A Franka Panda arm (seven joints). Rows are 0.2 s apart.
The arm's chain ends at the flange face. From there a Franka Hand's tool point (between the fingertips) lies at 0.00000 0.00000 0.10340 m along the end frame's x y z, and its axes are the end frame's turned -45 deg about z.
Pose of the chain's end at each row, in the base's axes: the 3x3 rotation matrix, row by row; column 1 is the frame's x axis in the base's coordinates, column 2 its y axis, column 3 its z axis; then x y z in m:
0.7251 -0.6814 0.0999; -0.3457 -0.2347 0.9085; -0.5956 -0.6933 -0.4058; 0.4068 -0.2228 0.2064
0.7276 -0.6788 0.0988; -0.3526 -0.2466 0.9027; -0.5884 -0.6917 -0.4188; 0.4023 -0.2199 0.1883
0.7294 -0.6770 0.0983; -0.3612 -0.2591 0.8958; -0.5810 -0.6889 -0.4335; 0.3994 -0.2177 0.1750
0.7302 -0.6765 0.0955; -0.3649 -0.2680 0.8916; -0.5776 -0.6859 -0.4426; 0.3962 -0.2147 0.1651
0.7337 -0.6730 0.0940; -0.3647 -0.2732 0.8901; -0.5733 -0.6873 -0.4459; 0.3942 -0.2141 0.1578
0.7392 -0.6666 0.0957; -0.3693 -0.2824 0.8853; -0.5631 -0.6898 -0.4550; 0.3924 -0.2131 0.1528
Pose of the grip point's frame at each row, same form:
0.9945 0.0309 0.0999; -0.0785 -0.4104 0.9085; 0.0691 -0.9114 -0.4058; 0.4171 -0.1289 0.1644
0.9945 0.0345 0.0988; -0.0750 -0.4237 0.9027; 0.0730 -0.9052 -0.4188; 0.4125 -0.1266 0.1450
0.9945 0.0371 0.0983; -0.0722 -0.4386 0.8958; 0.0763 -0.8980 -0.4335; 0.4096 -0.1251 0.1302
0.9947 0.0380 0.0955; -0.0685 -0.4475 0.8916; 0.0766 -0.8934 -0.4426; 0.4061 -0.1225 0.1193
0.9947 0.0429 0.0940; -0.0647 -0.4511 0.8901; 0.0806 -0.8914 -0.4459; 0.4039 -0.1221 0.1117
0.9941 0.0513 0.0957; -0.0614 -0.4608 0.8853; 0.0896 -0.8859 -0.4550; 0.4023 -0.1216 0.1058

